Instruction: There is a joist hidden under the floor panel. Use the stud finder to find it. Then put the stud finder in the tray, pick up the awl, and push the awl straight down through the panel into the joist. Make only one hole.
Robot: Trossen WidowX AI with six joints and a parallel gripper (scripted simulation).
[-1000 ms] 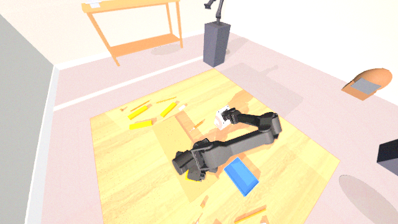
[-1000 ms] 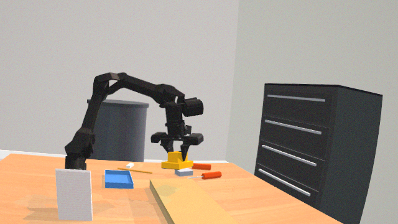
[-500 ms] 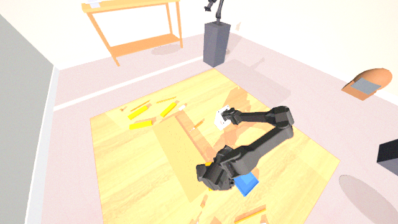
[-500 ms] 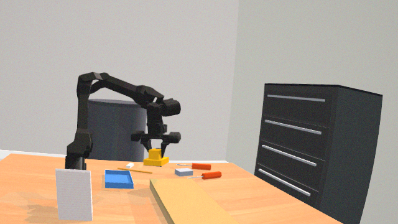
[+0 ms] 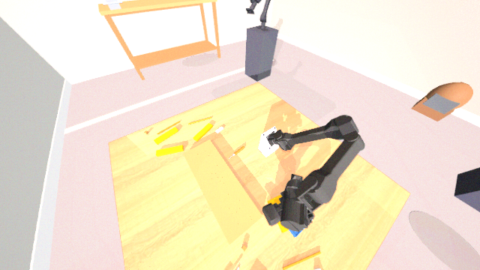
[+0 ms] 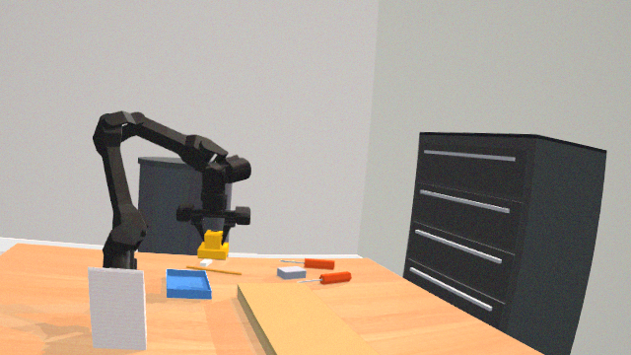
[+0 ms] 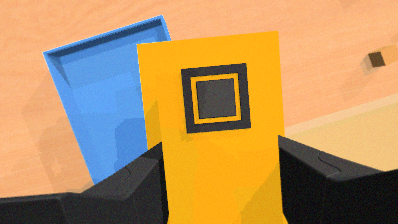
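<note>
The blue tray is 7 cm behind my gripper tip, 2 cm to the left of it and 11 cm below it. Also, from my gripper tip: yellow stud finder: 1 cm to the left, 2 cm above; then awl: 6 cm behind, 40 cm to the right, 12 cm below; then grey block: 27 cm ahead, 11 cm to the left, 12 cm below.
</note>
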